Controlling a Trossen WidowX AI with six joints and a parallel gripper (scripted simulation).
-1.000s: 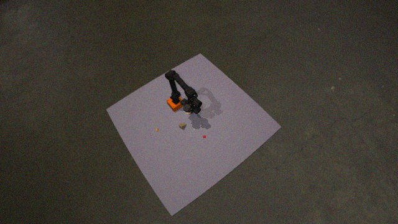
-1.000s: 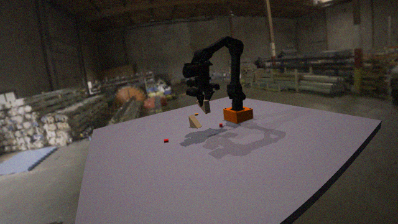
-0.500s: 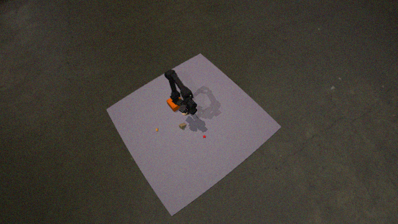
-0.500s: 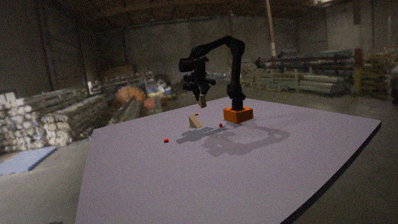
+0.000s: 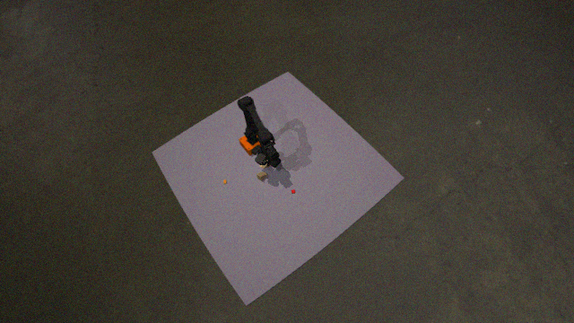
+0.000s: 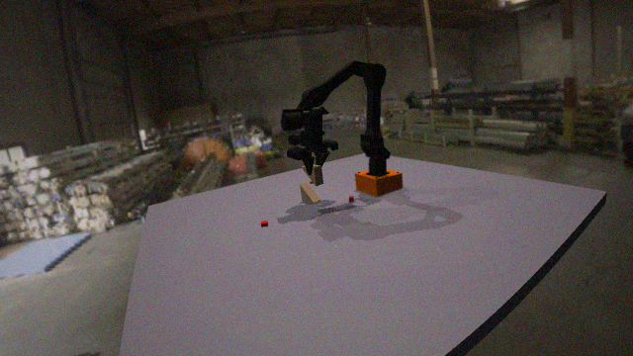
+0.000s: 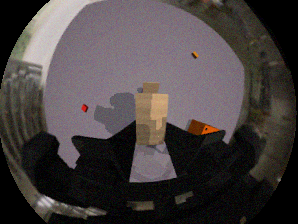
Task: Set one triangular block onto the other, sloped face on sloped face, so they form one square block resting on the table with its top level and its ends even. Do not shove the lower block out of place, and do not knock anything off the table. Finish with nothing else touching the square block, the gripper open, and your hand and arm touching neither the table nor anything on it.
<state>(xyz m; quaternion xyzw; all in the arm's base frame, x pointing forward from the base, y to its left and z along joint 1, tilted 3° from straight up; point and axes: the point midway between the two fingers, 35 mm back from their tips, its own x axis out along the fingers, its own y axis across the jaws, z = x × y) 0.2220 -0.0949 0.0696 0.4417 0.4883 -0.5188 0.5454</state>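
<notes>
Now: the small red cube 80 mm behind my gripper tip, 90 mm to the left of it and 100 mm below it. The rest, counted from my gripper tip: small orange piece: 170 mm behind, 230 mm to the right, 100 mm below; then tan triangular block: 10 mm to the left, 10 mm above.
</notes>
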